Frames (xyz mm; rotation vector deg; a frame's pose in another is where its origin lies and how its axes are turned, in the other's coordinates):
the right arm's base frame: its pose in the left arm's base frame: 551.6 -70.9 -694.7 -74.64 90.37 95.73
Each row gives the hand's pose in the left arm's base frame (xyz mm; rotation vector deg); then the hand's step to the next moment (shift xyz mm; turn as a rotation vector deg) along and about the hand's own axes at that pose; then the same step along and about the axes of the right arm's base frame.
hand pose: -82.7 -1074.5 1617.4 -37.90 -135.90 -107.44
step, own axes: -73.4 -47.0 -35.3 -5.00 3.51 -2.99
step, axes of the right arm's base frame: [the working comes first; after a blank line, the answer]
step, axes of the left arm's base frame: 42.0 -63.3 -55.4 5.12 -3.69 2.54

46.4 -49.0 -65.5 -3.45 -2.41 -5.34
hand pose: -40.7 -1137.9 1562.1 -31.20 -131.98 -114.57
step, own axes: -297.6 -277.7 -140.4 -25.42 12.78 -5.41
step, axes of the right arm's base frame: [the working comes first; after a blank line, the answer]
step, axes of the left arm's base frame: 171.4 -234.5 -317.8 26.47 -9.81 6.48

263.6 -248.2 -233.0 -14.34 -17.56 -18.02
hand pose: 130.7 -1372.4 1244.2 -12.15 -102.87 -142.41
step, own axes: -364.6 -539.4 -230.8 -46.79 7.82 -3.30
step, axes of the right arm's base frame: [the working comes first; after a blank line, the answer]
step, axes of the left arm's base frame: 270.6 -57.7 -632.9 47.06 -6.79 -0.75

452.6 -518.9 -55.7 -17.45 -39.24 -20.41
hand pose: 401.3 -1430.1 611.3 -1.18 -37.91 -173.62
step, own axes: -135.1 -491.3 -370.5 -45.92 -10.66 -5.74
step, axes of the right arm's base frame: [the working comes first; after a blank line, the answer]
step, axes of the left arm's base frame: 112.8 296.6 -544.2 45.41 8.95 -10.64

353.2 -415.5 315.5 -12.06 -45.78 -3.79
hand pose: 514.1 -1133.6 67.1 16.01 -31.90 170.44
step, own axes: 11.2 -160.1 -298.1 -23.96 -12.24 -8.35
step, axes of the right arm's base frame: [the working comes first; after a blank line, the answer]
step, axes of the left arm's base frame: -37.5 258.7 -215.1 23.72 12.83 -8.14

138.9 -123.4 283.1 -6.09 -26.83 6.06
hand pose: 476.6 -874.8 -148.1 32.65 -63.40 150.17
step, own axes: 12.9 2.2 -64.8 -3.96 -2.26 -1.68
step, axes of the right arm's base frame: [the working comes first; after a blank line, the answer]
step, axes of the left arm's base frame: -29.1 46.4 -37.0 3.93 2.50 -1.39

33.0 -2.2 57.3 -1.07 -4.54 1.36
